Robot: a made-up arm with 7 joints.
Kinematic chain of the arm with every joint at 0, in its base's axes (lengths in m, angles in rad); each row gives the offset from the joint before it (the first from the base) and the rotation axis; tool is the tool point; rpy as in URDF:
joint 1: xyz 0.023 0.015 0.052 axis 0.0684 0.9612 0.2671
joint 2: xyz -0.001 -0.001 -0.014 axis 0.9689 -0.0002 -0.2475
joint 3: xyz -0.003 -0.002 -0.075 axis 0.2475 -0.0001 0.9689
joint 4: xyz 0.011 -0.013 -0.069 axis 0.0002 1 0
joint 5: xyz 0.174 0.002 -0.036 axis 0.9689 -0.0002 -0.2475
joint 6: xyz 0.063 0.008 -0.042 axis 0.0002 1 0
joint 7: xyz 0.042 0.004 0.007 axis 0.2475 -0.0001 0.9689
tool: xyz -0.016 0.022 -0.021 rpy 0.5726 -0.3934 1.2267
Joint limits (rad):
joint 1: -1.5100..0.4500
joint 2: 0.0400..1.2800
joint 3: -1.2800..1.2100
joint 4: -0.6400..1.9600
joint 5: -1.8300..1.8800
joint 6: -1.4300..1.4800
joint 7: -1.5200..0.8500
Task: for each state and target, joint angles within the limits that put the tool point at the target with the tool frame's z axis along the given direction. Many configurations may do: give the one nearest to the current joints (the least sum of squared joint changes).
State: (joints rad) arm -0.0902 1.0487 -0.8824 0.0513 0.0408 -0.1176 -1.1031
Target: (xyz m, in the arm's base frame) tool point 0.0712 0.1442 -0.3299 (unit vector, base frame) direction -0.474 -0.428 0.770
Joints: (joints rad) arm 0.0629 1.2615 -1.1316 0.3625 0.3232 -0.6617 -1.2822
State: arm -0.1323 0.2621 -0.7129 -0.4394 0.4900 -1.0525 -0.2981
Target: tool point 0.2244 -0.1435 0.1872 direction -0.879 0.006 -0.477
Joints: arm -0.8899 0.0400 -0.4641 -0.4676 0.2007 -0.8623 -0.3646
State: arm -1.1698 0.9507 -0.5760 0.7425 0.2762 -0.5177 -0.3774
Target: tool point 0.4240 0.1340 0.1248 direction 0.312 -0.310 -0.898
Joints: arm -1.3628 1.1493 -0.8014 0.8275 0.8842 0.0588 -0.1670
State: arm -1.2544 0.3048 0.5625 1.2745 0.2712 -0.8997 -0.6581
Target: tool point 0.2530 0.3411 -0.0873 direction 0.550 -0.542 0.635
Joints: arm -1.0079 1.0335 0.5966 1.7017 0.1628 -0.5965 -0.2300
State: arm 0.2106 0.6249 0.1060 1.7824 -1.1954 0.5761 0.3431
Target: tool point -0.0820 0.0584 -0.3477 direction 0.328 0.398 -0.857
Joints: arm 0.0379 0.2118 0.0045 1.5543 -1.1262 0.6868 0.3261
